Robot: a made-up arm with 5 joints.
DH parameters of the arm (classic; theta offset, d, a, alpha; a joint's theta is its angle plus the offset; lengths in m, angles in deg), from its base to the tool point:
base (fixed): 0 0.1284 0 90
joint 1: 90 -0.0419 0.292 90
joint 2: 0 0.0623 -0.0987 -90
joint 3: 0 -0.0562 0.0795 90
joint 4: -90 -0.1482 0.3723 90
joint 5: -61.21 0 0.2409 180
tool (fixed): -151.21 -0.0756 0 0
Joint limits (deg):
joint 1: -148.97..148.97
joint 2: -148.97..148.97
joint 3: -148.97..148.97
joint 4: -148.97..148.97
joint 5: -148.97..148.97
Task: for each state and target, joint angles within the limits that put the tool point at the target. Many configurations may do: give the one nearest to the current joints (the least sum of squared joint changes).
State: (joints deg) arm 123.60 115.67 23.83 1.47 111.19
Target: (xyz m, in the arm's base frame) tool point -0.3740 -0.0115 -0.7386
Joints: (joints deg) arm 148.97 93.64 41.89 19.56 81.08
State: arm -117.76 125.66 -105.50 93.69 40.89
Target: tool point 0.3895 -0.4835 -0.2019
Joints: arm -73.62 117.83 -61.10 78.80 15.11
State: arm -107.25 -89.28 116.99 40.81 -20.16
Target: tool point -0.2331 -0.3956 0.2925
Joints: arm -108.63 -75.72 111.46 40.06 -13.00
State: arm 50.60 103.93 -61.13 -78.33 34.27
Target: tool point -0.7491 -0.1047 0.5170
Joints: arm 38.94 113.58 -60.49 -35.43 40.68
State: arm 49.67 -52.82 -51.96 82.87 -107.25
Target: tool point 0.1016 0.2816 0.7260
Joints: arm 19.82 -28.73 -76.04 98.09 -61.33
